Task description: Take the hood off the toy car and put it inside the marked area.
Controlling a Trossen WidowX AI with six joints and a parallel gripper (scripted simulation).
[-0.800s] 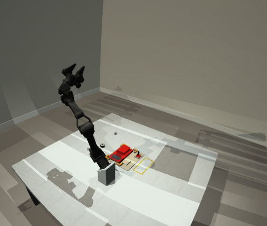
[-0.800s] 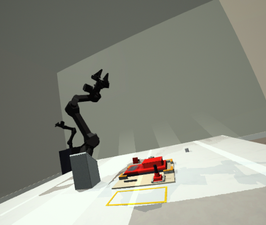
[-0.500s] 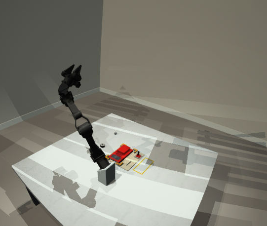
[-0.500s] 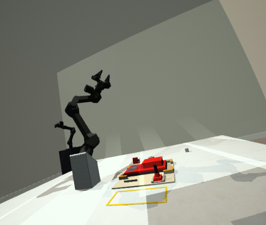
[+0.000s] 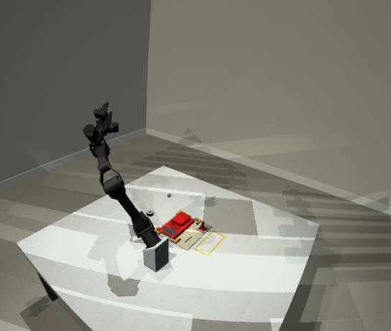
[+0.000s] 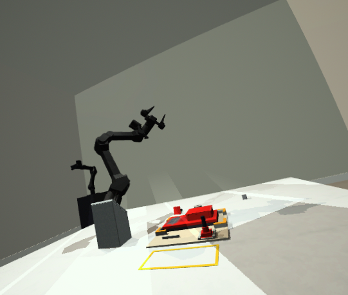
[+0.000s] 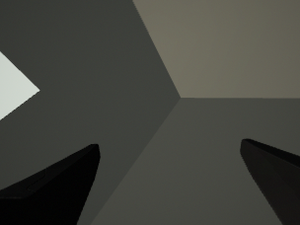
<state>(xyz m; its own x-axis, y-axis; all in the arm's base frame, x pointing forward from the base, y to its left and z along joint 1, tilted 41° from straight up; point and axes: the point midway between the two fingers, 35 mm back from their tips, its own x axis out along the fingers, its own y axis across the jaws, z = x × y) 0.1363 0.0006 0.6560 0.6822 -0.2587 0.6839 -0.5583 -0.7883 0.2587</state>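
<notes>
Now: gripper tip 170 mm short of the hood, 360 mm to the left of it and 610 mm above it. Round my gripper tip: tan plate (150 mm ahead, 380 mm to the right, 640 mm below).
</notes>
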